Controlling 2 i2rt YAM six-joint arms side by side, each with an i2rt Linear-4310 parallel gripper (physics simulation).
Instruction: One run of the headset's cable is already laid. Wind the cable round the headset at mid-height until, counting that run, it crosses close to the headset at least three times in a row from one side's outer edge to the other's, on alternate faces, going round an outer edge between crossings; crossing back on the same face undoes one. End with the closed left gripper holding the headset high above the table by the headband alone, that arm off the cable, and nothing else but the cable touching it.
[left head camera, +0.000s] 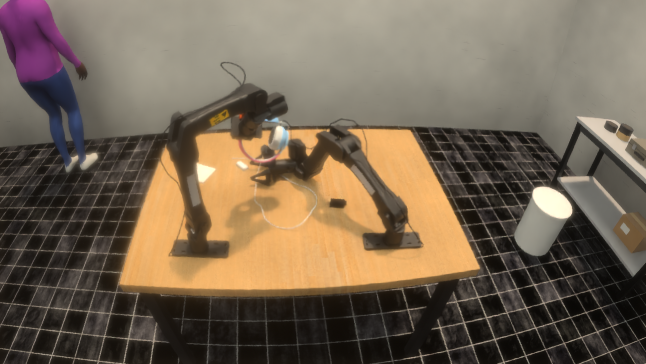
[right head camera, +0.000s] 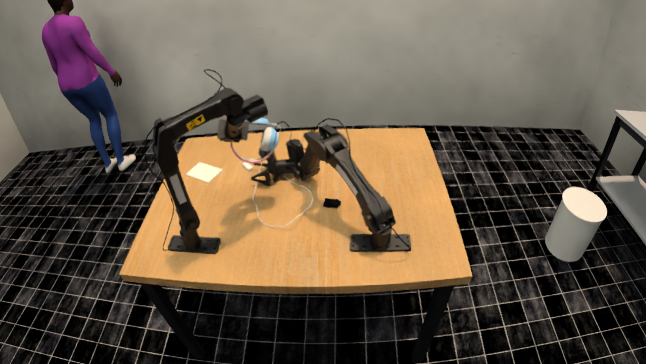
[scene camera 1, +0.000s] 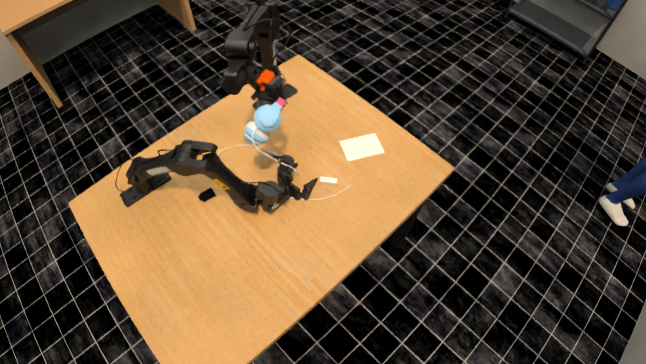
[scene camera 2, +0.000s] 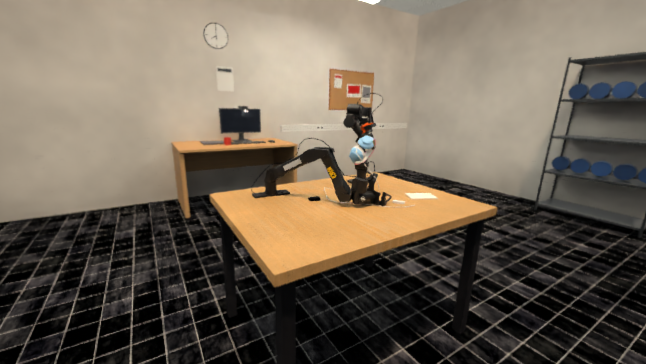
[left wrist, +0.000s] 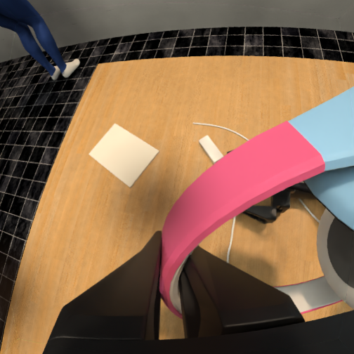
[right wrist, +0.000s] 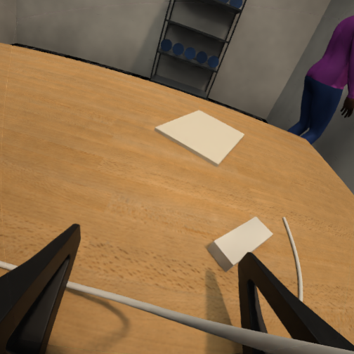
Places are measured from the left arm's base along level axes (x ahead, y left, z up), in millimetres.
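Where they show: left gripper, fingertip midpoint: (left head camera: 238, 137) (right head camera: 230, 139) (scene camera 1: 285, 105) (scene camera 2: 374, 148); right gripper, fingertip midpoint: (left head camera: 249, 170) (right head camera: 252, 171) (scene camera 1: 307, 170) (scene camera 2: 384, 195); left arm's base at its link origin: (left head camera: 200, 249) (right head camera: 193, 245); right arm's base at its link origin: (left head camera: 392, 241) (right head camera: 380, 243) (scene camera 1: 145, 187) (scene camera 2: 271, 194).
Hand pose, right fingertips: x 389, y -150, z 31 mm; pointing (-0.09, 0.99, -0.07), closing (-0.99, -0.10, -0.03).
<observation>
Things, the pixels of their top centre, and the offset from my right fingertips. "spot": a spot on its surface instead.
- headset at its top centre: (scene camera 1: 263, 101) (left head camera: 261, 115) (right head camera: 249, 117) (scene camera 2: 364, 134) dx -113, dy -64, dz +305 mm
- white cable at a spot on its surface: (left head camera: 316, 200) (right head camera: 311, 200) spot: dx -147, dy -251, dz -29 mm
- small white block at its top centre: (scene camera 1: 328, 179) dx +68, dy +39, dz -19 mm
- pale square sheet at its top centre: (scene camera 1: 362, 146) (left head camera: 195, 171) (right head camera: 203, 171) (scene camera 2: 421, 195) dx +39, dy +239, dz -26 mm
- small black block at its top centre: (right head camera: 332, 201) (left head camera: 338, 201) (scene camera 1: 205, 194) dx -171, dy -327, dz -16 mm
The headset (left head camera: 280, 137) (right head camera: 269, 139) (scene camera 1: 267, 118) (left wrist: 235, 170), with blue and white earcups and a pink headband, hangs above the table. My left gripper (left wrist: 168, 239) is shut on the headband. The white cable (left head camera: 316, 200) (right head camera: 311, 200) (right wrist: 150, 307) passes at the earcups in scene camera 1, comes down toward my right gripper and lies in a loop on the table; its free end shows in the left wrist view. My right gripper (left head camera: 255, 171) (right wrist: 166, 246) is open, low over the table below the headset. The cable runs across its open fingers, not gripped. The number of crossings cannot be told.
A small white block (scene camera 1: 328, 180) (right wrist: 240, 242) lies by the right fingers. A pale square sheet (right head camera: 204, 172) (scene camera 1: 361, 147) (left wrist: 125, 155) lies farther off. A small black block (left head camera: 337, 203) (scene camera 1: 207, 194) lies beside the right arm. A person stands beyond the table.
</observation>
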